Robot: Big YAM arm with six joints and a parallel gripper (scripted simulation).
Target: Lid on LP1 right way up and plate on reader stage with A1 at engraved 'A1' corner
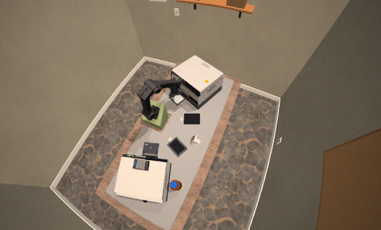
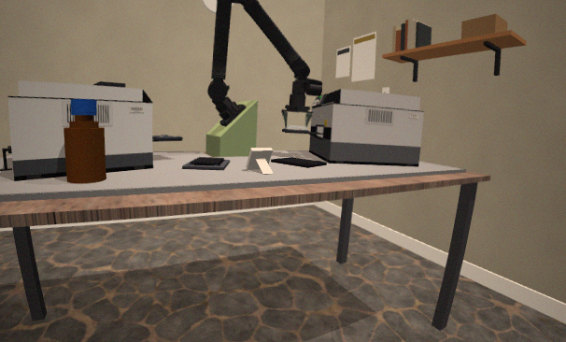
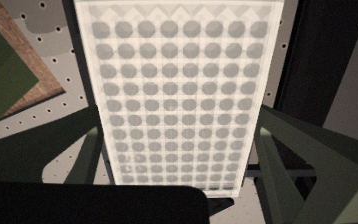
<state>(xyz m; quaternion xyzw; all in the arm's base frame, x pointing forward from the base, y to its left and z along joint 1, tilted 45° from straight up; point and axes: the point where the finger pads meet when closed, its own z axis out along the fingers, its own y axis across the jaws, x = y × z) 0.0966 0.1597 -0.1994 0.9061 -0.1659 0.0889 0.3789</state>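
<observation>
Right now the lidded white well plate is right at my hand. Round my hand: black pad: 22 cm ahead, 10 cm to the right, 12 cm below; dark lid: 22 cm ahead, 42 cm to the right, 11 cm below; grey pad: 22 cm ahead, 43 cm to the right, 12 cm below.
</observation>
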